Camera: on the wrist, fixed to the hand. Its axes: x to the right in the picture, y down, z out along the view.
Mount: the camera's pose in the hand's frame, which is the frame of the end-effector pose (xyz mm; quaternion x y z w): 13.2 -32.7 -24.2 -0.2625 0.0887 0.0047 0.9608
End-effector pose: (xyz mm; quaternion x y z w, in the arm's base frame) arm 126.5 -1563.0 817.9 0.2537 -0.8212 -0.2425 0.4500
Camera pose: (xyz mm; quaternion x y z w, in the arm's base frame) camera 147.7 -1600.1 817.1 0.1433 -0.6866 -0.4239 0.5729
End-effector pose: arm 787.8 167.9 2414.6 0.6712 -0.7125 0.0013 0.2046
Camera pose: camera 825.9 158.7 2431.7 0.5877 -0.6699 -0.1253 0.4360
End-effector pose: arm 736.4 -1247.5 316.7 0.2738 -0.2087 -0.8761 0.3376
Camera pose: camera 727.6 -1238.8 275.8 0.2512 0.0581 -0.8707 0.4189
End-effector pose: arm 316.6 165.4 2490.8 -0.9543 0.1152 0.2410 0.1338
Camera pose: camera 347.6 186.5 2511.4 0.9729 -0.0638 -0.1778 0.1333
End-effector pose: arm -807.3 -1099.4 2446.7 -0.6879 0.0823 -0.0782 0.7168
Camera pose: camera -799.9 -1127.3 2478.3 -0.8418 0.1664 -0.1112 0.5012
